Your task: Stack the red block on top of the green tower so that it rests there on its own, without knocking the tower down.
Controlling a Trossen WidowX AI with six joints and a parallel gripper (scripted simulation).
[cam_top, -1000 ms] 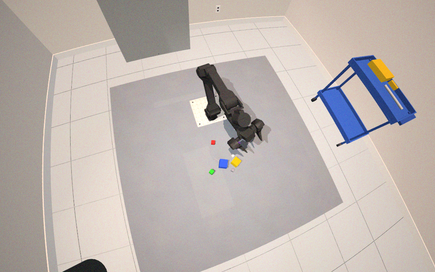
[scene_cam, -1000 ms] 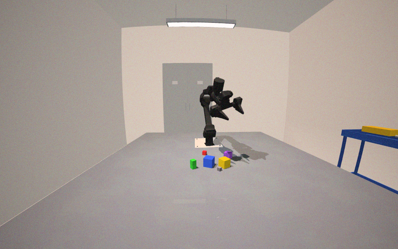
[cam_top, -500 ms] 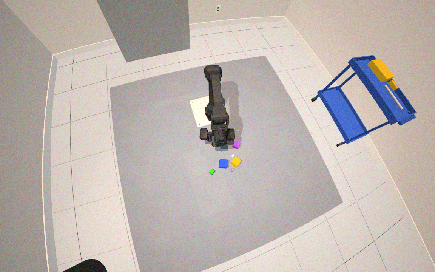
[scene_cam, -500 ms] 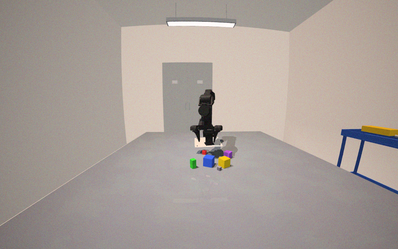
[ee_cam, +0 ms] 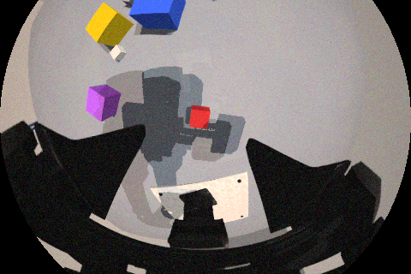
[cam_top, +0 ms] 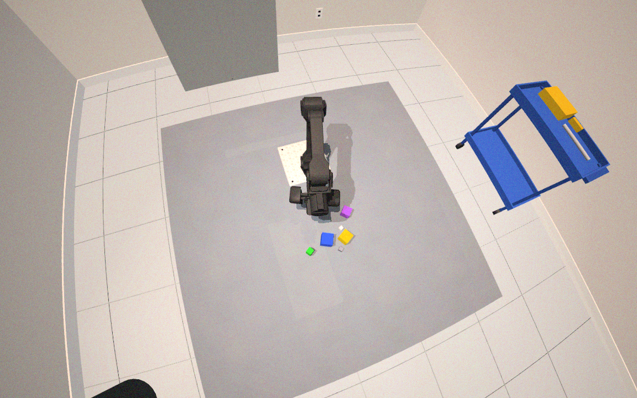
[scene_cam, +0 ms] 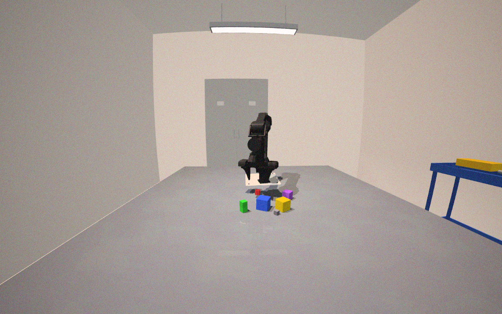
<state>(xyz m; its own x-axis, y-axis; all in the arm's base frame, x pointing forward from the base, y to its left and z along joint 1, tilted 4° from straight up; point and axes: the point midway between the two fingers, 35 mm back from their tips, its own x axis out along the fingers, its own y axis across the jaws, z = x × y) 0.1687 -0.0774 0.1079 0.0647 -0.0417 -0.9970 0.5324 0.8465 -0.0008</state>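
The red block is 6 cm below my gripper tip. Round my gripper tip: purple cube 8 cm ahead, 12 cm to the left, 5 cm below; yellow cube 17 cm ahead, 6 cm to the left, 5 cm below; blue cube 15 cm ahead, 2 cm to the right, 5 cm below.
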